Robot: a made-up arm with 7 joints.
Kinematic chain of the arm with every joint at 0, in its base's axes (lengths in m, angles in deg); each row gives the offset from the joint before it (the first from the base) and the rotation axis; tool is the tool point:
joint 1: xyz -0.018 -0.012 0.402 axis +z
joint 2: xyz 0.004 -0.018 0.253 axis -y
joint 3: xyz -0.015 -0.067 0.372 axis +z
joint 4: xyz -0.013 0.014 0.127 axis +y
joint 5: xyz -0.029 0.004 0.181 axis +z
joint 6: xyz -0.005 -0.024 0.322 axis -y
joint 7: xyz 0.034 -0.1 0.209 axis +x
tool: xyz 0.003 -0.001 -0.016
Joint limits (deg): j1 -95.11..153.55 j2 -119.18..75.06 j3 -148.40..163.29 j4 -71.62..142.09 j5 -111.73..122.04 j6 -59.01..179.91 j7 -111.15..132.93
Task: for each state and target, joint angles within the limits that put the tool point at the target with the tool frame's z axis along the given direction. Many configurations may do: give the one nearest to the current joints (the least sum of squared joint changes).
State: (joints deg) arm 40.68 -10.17 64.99 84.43 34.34 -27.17 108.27
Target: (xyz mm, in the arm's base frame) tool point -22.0 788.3 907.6 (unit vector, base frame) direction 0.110 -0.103 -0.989
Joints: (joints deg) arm 48.35 -42.26 63.68 73.47 49.70 -18.37 93.44
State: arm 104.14 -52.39 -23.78 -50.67 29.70 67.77 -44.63
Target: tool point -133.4 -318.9 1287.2 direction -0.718 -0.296 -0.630
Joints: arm 122.74 -33.28 -40.16 -71.62 -16.22 90.79 -45.66
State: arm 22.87 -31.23 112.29 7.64 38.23 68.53 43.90
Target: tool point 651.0 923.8 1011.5 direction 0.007 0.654 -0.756
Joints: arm 59.95 -67.41 98.83 4.25 20.63 37.14 71.87
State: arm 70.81 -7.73 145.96 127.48 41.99 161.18 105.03
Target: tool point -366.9 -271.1 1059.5 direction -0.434 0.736 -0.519
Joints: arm 65.91 14.06 153.65 111.38 26.97 142.99 105.99
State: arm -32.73 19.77 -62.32 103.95 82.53 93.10 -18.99
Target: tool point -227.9 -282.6 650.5 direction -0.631 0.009 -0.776
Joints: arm -40.86 47.98 -56.43 138.82 109.96 89.08 -6.92
